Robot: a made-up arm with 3 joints. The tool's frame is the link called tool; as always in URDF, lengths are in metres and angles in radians. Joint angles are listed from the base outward. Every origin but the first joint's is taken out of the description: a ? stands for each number. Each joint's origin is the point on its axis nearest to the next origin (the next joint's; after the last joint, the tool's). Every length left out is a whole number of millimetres.
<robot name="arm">
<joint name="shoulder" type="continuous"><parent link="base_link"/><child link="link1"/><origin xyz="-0.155 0.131 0.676" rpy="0.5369 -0.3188 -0.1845"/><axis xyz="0 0 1"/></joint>
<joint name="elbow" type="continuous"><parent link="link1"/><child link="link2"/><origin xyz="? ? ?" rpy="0 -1.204 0"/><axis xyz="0 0 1"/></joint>
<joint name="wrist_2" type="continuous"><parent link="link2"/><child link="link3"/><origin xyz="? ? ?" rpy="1.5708 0 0.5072"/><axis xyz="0 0 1"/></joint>
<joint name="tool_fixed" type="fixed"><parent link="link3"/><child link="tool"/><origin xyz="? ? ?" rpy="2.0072 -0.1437 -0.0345"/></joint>
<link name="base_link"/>
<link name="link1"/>
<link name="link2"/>
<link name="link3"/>
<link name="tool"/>
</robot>
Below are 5 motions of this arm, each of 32 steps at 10 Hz.
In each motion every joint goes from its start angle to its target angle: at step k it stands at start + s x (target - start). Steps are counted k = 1, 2, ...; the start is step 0. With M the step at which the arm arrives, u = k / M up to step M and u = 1 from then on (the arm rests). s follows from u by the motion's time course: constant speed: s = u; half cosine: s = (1 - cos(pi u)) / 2; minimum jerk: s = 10 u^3 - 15 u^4 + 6 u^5.
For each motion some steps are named. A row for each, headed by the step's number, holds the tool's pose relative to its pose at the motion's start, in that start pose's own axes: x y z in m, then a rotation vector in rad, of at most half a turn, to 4 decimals.
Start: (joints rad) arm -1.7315 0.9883 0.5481
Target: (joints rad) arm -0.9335 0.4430 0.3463
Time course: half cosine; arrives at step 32
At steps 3, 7, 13, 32:
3: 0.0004 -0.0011 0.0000 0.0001 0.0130 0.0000
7: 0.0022 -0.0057 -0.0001 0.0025 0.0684 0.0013
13: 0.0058 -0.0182 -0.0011 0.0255 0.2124 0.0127
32: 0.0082 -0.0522 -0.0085 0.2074 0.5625 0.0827

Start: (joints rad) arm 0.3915 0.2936 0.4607
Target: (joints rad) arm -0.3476 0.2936 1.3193
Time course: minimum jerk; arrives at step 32
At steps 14, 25, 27, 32:
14: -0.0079 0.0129 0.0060 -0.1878 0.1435 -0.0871
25: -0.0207 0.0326 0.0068 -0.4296 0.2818 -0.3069
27: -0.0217 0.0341 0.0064 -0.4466 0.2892 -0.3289
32: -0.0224 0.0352 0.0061 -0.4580 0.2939 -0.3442

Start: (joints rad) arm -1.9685 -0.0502 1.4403
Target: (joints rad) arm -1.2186 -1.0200 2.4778
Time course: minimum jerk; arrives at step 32
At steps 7, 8, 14, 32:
7: 0.0009 -0.0055 0.0008 -0.0307 0.1153 0.0047
8: 0.0014 -0.0078 0.0012 -0.0446 0.1618 0.0065
14: 0.0096 -0.0279 0.0040 -0.2085 0.5607 0.0173
32: 0.0478 -0.0593 -0.0001 -0.7591 1.1460 -0.0311

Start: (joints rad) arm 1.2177 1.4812 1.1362
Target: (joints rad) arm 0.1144 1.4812 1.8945
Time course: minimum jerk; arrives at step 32
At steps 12, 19, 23, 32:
12: -0.0224 -0.0027 -0.0076 -0.0672 0.0239 0.1498
19: -0.0493 -0.0171 -0.0235 -0.2132 0.0471 0.3370
23: -0.0585 -0.0277 -0.0323 -0.3000 0.0494 0.4112
32: -0.0635 -0.0367 -0.0391 -0.3693 0.0462 0.4588

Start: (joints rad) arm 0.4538 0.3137 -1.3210
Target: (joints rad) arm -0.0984 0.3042 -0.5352
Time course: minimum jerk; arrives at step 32
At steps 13, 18, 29, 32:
13: 0.0066 0.0055 0.0031 0.0441 0.1726 0.0649
18: 0.0117 0.0108 0.0065 0.0544 0.3278 0.1244
29: 0.0173 0.0187 0.0119 0.0268 0.5312 0.2000
32: 0.0174 0.0189 0.0120 0.0258 0.5350 0.2014

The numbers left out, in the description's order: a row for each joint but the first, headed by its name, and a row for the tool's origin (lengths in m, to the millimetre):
elbow: 0.029 0.093 0
wrist_2: -0.022 -0.04 0
tool: -0.01 0.01 0

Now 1 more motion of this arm.
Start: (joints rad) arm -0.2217 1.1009 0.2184
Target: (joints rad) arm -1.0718 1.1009 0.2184
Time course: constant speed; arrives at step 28
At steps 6, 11, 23, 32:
6: -0.0072 0.0055 0.0036 -0.0300 -0.1240 0.1300
11: -0.0140 0.0094 0.0057 -0.0550 -0.2274 0.2383
23: -0.0323 0.0156 0.0074 -0.1150 -0.4755 0.4983
32: -0.0403 0.0167 0.0066 -0.1399 -0.5788 0.6067

